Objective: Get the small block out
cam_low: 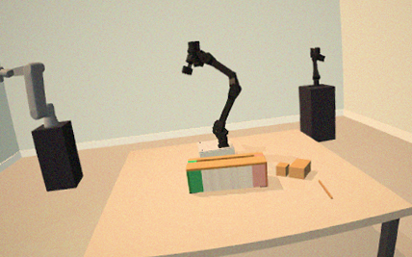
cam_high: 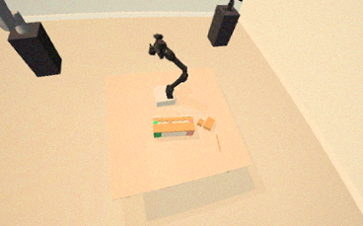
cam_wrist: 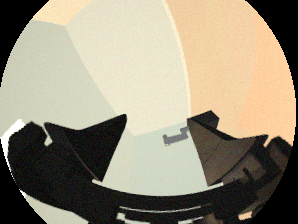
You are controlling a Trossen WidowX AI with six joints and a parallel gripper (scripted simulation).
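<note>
Right now the box is 55 cm ahead of my gripper tip, 9 cm to the left of it and 56 cm below it. The rest, counted from my gripper tip: thin stick 83 cm ahead, 49 cm to the left, 62 cm below; then orange block 55 cm ahead, 6 cm to the left, 53 cm below.
</note>
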